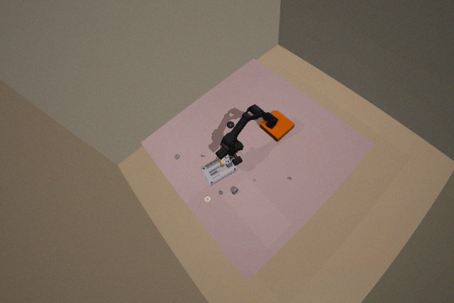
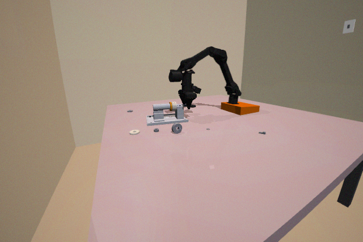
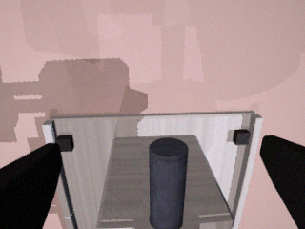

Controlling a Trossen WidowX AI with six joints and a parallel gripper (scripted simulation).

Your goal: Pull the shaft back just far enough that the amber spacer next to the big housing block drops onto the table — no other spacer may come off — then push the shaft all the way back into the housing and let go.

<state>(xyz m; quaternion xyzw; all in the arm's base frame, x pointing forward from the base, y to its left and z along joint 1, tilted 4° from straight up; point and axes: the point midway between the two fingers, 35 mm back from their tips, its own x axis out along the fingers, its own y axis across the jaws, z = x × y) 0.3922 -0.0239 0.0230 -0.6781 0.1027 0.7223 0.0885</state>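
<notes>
The amber spacer is 100 mm ahead of my gripper tip, 30 mm to the right of it and 10 mm above it. Round my gripper tip: nut (230 mm ahead, 100 mm to the left, 60 mm below); cream washer (330 mm ahead, 60 mm to the left, 60 mm below).
</notes>
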